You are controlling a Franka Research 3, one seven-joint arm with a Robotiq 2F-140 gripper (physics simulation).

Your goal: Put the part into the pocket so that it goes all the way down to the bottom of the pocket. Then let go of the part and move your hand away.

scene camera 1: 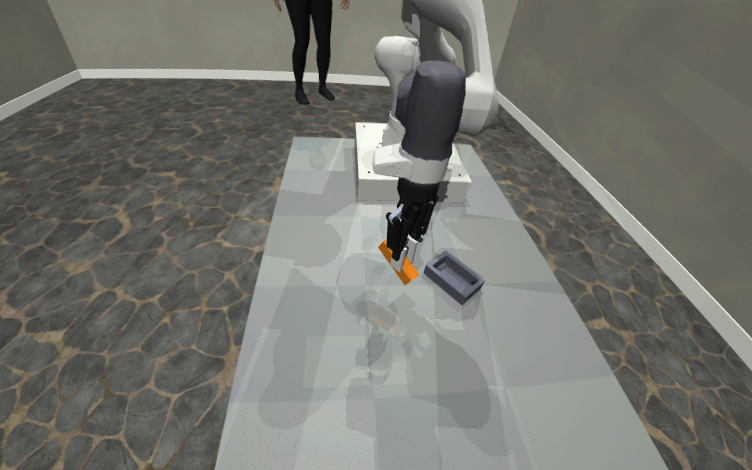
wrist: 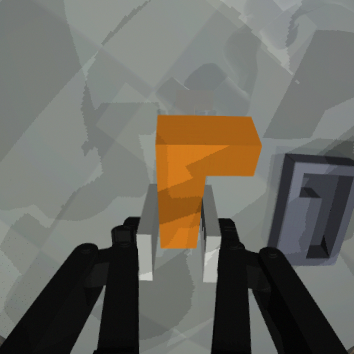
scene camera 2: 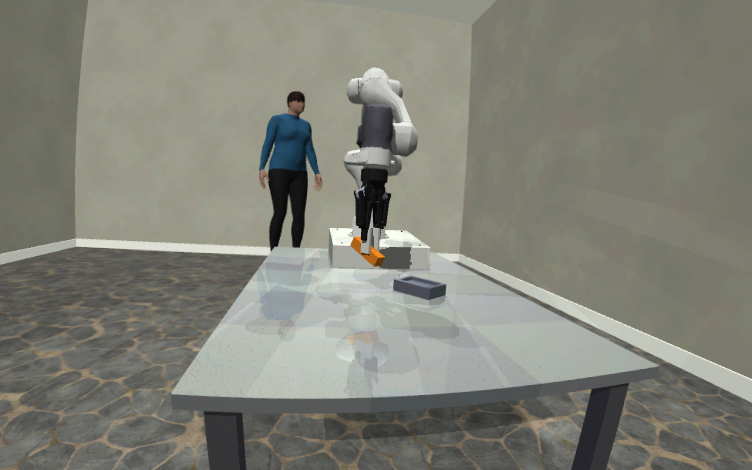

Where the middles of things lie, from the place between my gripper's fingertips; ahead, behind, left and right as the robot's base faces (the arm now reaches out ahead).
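There's the grey pocket block (scene camera 1: 461, 283), and it's 110 mm below my hand, 160 mm to the left of it and 70 mm behind it. And I can see the orange L-shaped part (wrist: 187, 147), which is 10 mm to the right of my hand and 20 mm behind it.
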